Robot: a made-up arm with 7 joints.
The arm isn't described. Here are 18 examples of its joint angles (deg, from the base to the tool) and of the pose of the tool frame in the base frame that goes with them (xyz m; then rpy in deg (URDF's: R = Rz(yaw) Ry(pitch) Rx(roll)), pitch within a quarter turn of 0, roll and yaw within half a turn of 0).
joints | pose
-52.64 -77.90 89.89 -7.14 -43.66 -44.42 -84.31 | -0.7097 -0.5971 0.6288 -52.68 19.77 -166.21
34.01 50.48 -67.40 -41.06 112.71 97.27 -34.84 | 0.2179 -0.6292 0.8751 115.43 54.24 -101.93
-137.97 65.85 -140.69 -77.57 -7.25 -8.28 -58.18 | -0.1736 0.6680 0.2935 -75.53 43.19 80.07
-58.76 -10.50 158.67 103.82 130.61 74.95 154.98 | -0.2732 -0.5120 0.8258 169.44 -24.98 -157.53
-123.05 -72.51 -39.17 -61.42 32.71 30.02 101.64 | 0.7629 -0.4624 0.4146 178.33 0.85 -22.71
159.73 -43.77 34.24 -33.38 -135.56 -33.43 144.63 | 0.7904 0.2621 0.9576 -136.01 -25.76 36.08
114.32 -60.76 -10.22 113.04 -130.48 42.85 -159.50 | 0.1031 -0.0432 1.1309 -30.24 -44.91 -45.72
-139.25 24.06 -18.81 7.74 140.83 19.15 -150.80 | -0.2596 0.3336 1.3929 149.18 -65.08 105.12
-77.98 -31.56 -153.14 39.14 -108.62 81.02 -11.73 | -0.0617 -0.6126 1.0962 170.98 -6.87 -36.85
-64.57 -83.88 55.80 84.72 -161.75 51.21 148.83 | 0.1663 -0.7123 0.8681 -130.88 -36.59 -91.76
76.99 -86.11 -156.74 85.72 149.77 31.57 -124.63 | 0.1816 0.5849 0.1415 14.58 37.52 57.65
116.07 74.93 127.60 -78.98 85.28 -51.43 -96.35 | 0.0541 -0.6587 0.2714 -68.72 71.69 -112.57
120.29 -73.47 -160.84 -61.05 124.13 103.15 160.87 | 0.2334 0.2671 1.1321 -69.72 -8.37 -71.88
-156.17 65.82 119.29 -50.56 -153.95 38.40 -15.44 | -0.7766 -0.1508 0.5627 140.48 38.17 -140.33
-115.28 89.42 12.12 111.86 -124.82 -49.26 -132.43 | 0.2019 0.2533 0.1689 -147.95 18.10 -17.16
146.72 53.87 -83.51 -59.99 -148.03 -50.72 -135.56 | -0.7450 0.0011 0.8662 117.14 -12.31 -162.44
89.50 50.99 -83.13 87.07 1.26 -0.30 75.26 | 0.5408 -0.4224 0.7554 64.08 3.28 -6.34
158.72 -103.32 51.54 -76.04 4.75 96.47 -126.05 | 0.6686 -0.0474 0.1646 -12.94 3.85 40.22
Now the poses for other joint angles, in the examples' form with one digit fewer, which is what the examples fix.
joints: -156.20 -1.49 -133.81 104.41 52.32 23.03 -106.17
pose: 0.155 -0.509 0.737 134.9 28.0 -91.1
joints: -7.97 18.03 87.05 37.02 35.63 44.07 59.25
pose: 0.215 -0.362 1.305 -8.2 -19.5 -98.6
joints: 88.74 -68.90 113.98 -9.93 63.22 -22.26 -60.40
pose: 0.101 0.842 0.976 159.3 -46.9 77.5
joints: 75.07 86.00 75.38 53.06 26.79 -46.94 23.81
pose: -0.057 -0.857 0.487 -27.1 17.0 -79.0
